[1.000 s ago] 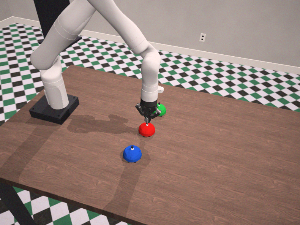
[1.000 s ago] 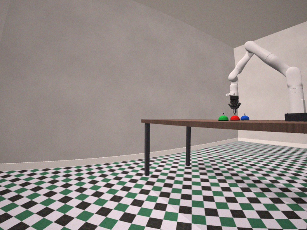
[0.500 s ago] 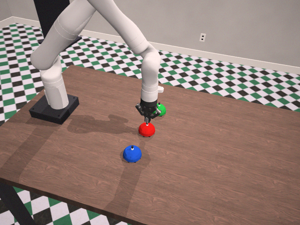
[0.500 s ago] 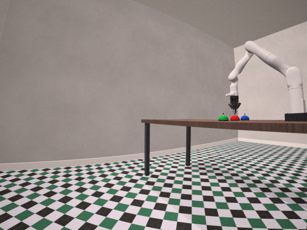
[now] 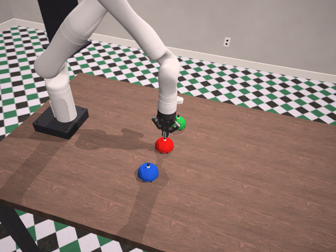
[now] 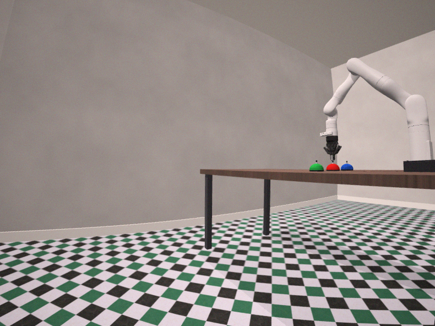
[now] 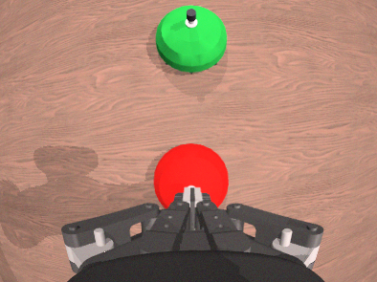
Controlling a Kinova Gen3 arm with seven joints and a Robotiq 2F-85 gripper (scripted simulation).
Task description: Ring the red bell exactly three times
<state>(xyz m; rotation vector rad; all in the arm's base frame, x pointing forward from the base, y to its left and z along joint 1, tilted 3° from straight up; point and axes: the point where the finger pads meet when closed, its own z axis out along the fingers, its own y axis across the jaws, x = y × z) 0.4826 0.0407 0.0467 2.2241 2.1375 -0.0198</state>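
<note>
My hand is 40 mm above the red bell. From my hand the other things lie so: green bell (160 mm to the left, 40 mm below, 10 mm ahead); then blue bell (160 mm to the right, 40 mm below, 10 mm behind).
</note>
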